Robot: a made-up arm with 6 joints. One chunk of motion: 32 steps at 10 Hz.
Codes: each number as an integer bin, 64 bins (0 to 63) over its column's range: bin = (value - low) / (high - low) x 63, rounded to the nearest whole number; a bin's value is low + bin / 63 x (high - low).
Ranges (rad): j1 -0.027..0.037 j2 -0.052..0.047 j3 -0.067..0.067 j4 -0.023..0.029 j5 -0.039..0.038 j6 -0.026..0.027
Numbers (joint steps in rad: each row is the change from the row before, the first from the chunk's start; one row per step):
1: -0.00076 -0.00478 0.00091 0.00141 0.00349 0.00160
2: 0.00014 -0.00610 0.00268 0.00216 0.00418 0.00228
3: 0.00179 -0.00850 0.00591 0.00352 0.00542 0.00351
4: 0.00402 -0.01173 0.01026 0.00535 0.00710 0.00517
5: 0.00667 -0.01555 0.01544 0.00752 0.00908 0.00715
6: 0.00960 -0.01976 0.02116 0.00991 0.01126 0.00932
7: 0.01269 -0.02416 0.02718 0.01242 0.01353 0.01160
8: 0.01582 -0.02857 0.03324 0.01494 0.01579 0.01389
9: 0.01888 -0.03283 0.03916 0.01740 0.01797 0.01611
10: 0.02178 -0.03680 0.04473 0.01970 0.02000 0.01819
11: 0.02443 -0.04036 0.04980 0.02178 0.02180 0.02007
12: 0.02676 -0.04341 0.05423 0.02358 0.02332 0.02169
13: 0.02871 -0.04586 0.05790 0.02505 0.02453 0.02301
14: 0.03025 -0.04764 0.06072 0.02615 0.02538 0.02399
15: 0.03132 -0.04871 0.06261 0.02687 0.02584 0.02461
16: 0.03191 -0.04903 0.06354 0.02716 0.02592 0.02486
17: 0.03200 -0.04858 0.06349 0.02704 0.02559 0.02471
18: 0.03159 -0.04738 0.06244 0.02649 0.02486 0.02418
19: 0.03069 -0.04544 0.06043 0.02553 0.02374 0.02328
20: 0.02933 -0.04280 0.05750 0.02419 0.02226 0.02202
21: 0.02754 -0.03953 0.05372 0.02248 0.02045 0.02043
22: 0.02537 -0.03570 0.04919 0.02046 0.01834 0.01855
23: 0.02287 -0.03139 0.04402 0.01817 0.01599 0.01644
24: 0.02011 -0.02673 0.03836 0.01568 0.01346 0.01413
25: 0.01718 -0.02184 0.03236 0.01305 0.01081 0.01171
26: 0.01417 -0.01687 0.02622 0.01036 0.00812 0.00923
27: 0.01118 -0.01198 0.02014 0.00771 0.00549 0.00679
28: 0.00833 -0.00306 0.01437 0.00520 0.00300 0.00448
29: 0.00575 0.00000 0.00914 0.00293 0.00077 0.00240
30: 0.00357 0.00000 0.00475 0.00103 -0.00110 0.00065
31: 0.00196 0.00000 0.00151 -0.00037 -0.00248 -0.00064
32: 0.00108 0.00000 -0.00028 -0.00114 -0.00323 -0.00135
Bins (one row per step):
1: 26 30 32 30 35 33
2: 27 29 33 30 35 34
3: 28 28 34 32 36 35
4: 31 26 36 34 38 37
5: 33 23 39 37 39 39
6: 36 21 41 40 41 42
7: 39 18 44 43 43 45
8: 42 15 47 46 45 47
9: 45 12 50 49 47 50
10: 48 10 53 52 48 53
11: 51 7 55 54 50 55
12: 53 5 57 56 51 57
13: 55 4 59 58 52 58
14: 56 3 60 60 53 59
15: 57 2 61 60 53 60
16: 58 2 61 61 53 60
17: 58 2 61 61 53 60
18: 58 3 61 60 52 60
19: 57 4 60 59 51 59
20: 55 6 59 57 50 57
21: 54 8 57 55 49 55
22: 52 10 55 53 47 53
23: 49 13 52 50 45 50
24: 46 16 50 47 43 48
25: 43 19 47 44 41 45
26: 41 22 44 40 39 42
27: 38 25 41 37 36 39
28: 35 31 38 34 34 36
29: 32 33 36 31 33 34
30: 30 33 34 29 31 32
31: 29 33 32 27 30 30
32: 28 33 31 26 29 29

